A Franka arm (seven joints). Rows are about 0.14 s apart.
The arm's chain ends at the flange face. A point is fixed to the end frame.
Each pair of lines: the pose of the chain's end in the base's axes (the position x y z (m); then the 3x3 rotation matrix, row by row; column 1 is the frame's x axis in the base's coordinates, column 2 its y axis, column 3 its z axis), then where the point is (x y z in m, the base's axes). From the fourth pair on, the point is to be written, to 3 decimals.
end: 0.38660, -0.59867, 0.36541; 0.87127, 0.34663, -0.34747; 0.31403, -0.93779, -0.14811; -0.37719, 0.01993, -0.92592
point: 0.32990 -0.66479 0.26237
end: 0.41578, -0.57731, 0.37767; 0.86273, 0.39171, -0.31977; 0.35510, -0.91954, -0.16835; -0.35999, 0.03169, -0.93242
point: 0.36462 -0.64651 0.27376
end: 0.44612, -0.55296, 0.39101; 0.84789, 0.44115, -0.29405; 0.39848, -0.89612, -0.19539; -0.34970, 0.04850, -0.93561
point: 0.40063 -0.62595 0.28705
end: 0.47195, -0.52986, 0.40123; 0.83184, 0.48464, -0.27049; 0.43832, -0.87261, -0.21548; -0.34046, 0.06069, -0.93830
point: 0.432 -0.606 0.297
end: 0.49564, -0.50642, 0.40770; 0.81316, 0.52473, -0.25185; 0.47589, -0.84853, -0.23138; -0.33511, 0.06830, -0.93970
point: 0.460 -0.584 0.304
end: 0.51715, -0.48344, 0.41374; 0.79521, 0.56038, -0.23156; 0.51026, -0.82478, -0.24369; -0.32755, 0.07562, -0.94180
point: 0.486 -0.563 0.309
